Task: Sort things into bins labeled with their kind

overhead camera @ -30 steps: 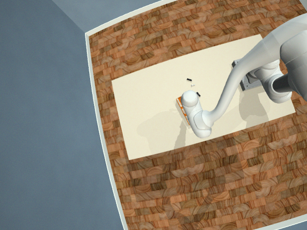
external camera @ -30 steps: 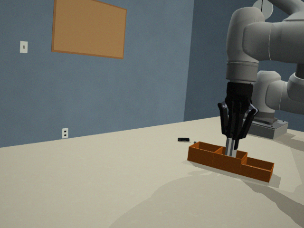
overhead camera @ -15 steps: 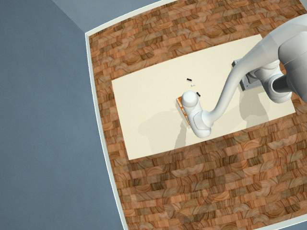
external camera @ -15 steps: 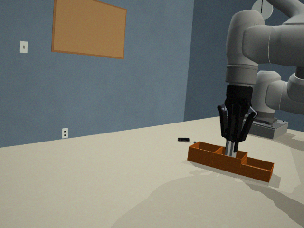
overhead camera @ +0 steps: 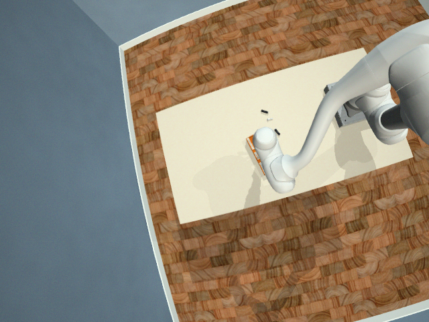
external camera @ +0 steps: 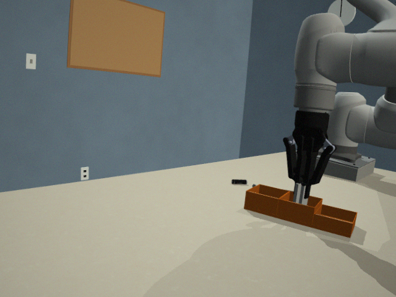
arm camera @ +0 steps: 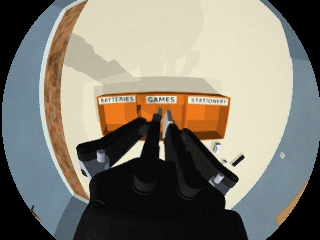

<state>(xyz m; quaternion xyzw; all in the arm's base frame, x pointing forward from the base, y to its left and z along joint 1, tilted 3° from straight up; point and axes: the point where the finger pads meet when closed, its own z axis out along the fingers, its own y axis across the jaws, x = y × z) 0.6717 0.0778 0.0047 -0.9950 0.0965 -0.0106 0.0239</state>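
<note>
Right now my hand is 3 cm above the joined orange bins. From my hand the other things lie so: green flat thing: 9 cm behind, 7 cm to the right, 4 cm below; then tiny pale thing: 19 cm to the right, 14 cm behind, 4 cm below; then white thing: 14 cm to the right, 8 cm behind, 4 cm below.
</note>
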